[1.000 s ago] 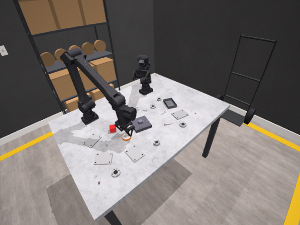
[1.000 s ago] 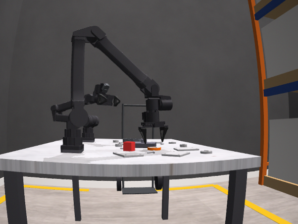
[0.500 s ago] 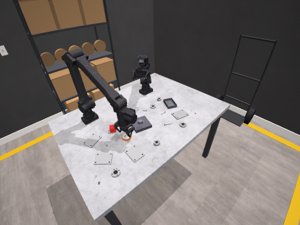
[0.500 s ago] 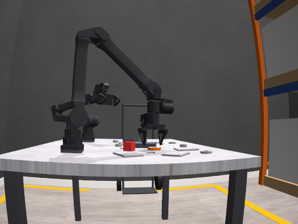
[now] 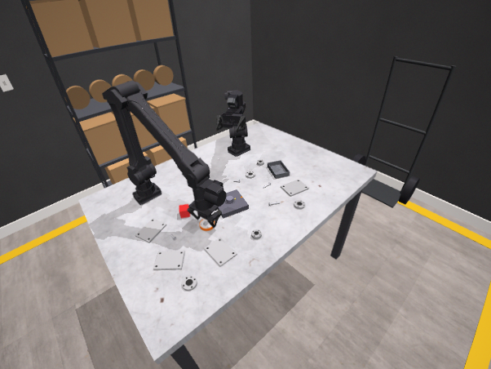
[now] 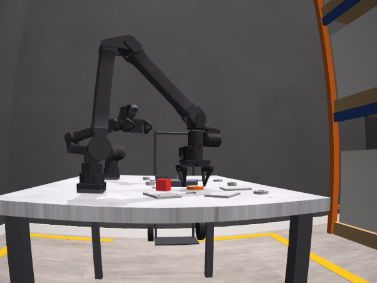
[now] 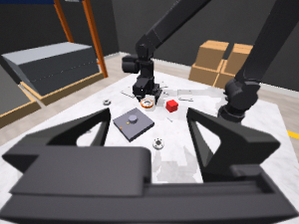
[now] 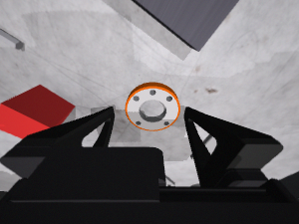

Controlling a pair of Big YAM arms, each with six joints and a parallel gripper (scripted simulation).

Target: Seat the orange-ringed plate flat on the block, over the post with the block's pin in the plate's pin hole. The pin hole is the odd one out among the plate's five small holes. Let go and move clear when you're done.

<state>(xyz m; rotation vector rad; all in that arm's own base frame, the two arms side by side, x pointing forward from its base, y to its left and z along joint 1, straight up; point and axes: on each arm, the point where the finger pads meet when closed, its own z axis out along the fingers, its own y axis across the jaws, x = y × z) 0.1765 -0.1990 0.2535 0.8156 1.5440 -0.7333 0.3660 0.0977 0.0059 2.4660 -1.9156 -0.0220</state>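
Right now my right hand is 10 mm above the orange-ringed plate. Round my right hand: red cube 120 mm behind, 30 mm to the right; then dark tray 50 mm behind, 500 mm to the left, 10 mm below; then dark grey block 20 mm behind, 180 mm to the left.
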